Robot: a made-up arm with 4 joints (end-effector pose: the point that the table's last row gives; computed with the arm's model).
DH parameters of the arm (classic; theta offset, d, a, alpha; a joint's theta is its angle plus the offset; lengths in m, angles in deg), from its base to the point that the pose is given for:
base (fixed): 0 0.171 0 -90
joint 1: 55.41 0 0.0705 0
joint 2: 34.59 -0.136 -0.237 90
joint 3: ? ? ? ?
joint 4: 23.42 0 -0.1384 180
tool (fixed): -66.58 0.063 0 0
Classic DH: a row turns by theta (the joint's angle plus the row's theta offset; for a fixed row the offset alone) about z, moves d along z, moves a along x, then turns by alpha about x.
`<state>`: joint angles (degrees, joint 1 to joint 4).
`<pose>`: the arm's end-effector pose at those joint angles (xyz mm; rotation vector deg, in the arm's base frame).
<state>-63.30 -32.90 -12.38 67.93</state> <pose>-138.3 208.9 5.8 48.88 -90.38 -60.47</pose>
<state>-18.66 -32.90 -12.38 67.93</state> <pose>-214.5 208.9 150.6 20.42 -52.36 -68.37</pose>
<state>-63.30 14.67 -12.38 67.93</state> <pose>-199.7 208.9 216.3 18.60 -49.82 -68.59</pose>
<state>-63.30 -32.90 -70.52 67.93</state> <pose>147.6 36.5 36.9 3.15 -114.48 -105.18</pose>
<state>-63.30 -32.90 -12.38 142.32</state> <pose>-121.7 336.7 112.5 112.18 -50.88 -108.40</pose>
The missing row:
joint 3: 90 -0.013 0.336 90
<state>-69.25 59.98 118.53 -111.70</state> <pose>111.9 -349.8 700.0 70.48 -115.51 72.66</pose>
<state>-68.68 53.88 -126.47 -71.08</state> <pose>153.9 -229.6 214.2 -107.81 66.82 23.73</pose>
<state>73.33 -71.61 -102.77 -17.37</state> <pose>-70.8 -118.4 146.4 -101.77 16.80 13.97</pose>
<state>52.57 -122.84 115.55 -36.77</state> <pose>-383.9 -279.7 253.9 86.86 -79.05 93.03</pose>
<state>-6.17 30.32 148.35 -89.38</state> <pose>284.6 -407.1 372.4 106.19 -93.02 6.66</pose>
